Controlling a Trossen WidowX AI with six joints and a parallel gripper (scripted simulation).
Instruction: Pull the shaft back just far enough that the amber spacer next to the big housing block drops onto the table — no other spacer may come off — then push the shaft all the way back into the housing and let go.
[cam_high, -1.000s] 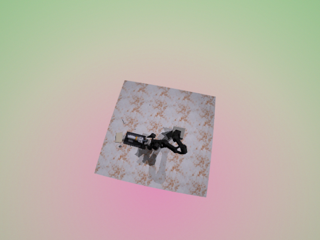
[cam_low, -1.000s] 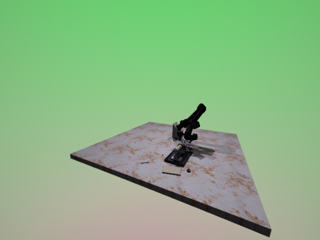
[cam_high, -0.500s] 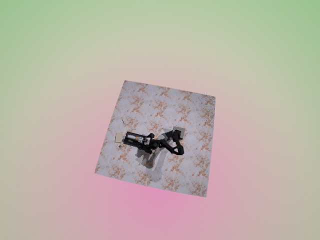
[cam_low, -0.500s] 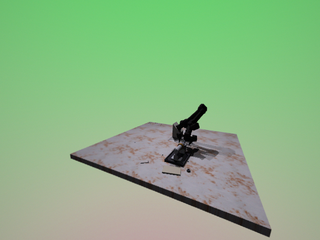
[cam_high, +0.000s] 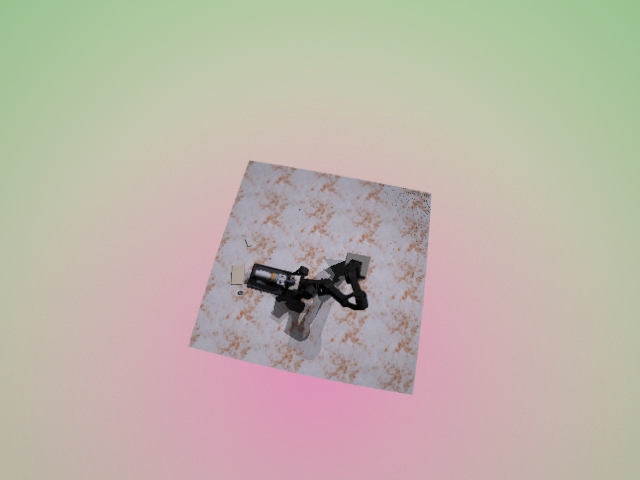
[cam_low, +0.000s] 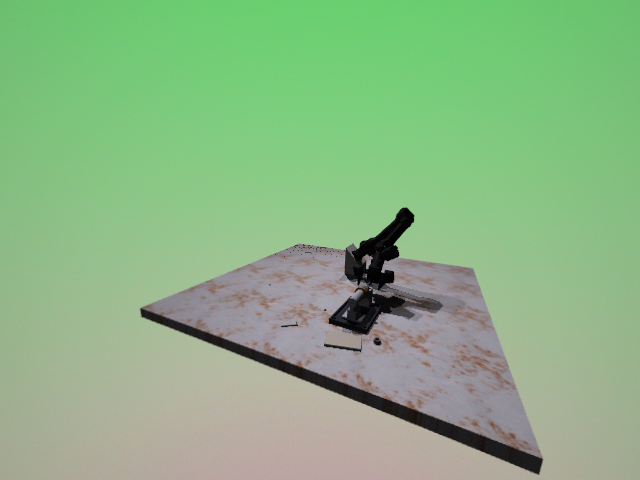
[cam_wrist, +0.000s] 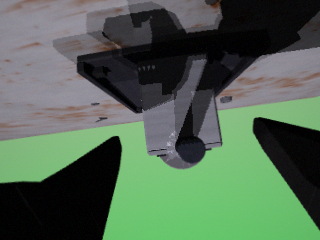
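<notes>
Right now my gripper tip is 9 cm short of the amber spacer and 1 cm below it. From my gripper tip the other things lie so: thin dark pin: 33 cm ahead, 16 cm to the right, 7 cm below; dark ring: 26 cm ahead, 13 cm to the left, 7 cm below; beige card: 32 cm ahead, 7 cm below, 4 cm to the left.
</notes>
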